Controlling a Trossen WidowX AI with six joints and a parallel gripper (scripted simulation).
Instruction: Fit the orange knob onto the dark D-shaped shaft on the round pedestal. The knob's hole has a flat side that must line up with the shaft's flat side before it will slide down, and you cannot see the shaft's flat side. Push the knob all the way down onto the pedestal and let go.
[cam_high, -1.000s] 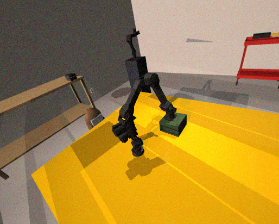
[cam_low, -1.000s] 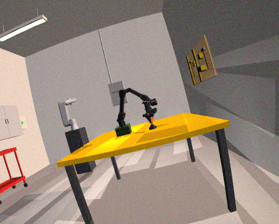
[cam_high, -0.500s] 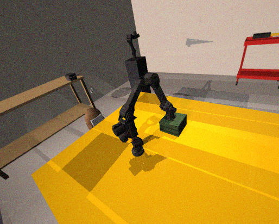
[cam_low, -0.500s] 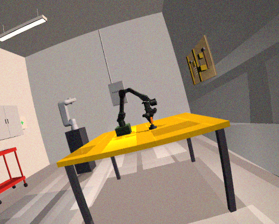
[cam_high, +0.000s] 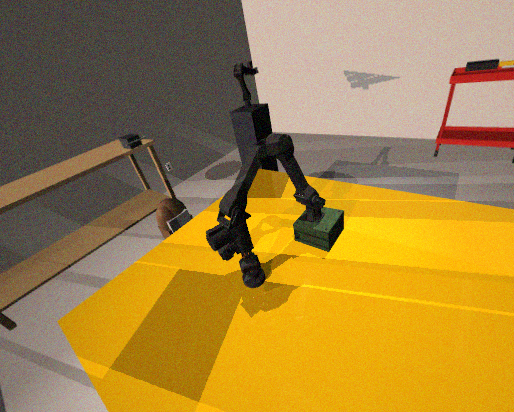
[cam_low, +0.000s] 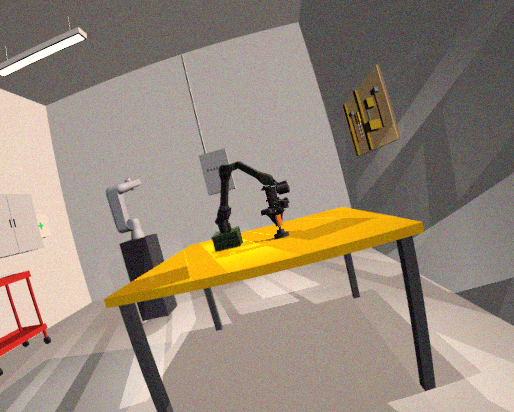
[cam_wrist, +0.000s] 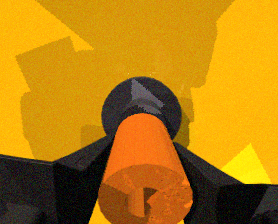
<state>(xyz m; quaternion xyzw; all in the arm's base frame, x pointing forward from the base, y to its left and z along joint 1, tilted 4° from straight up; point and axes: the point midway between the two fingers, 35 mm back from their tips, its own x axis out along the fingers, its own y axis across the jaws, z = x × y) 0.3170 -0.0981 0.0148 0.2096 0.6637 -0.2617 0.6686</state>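
Right now the orange knob is 20 mm above my gripper tip. Round my gripper tip: pedestal: 40 mm below.
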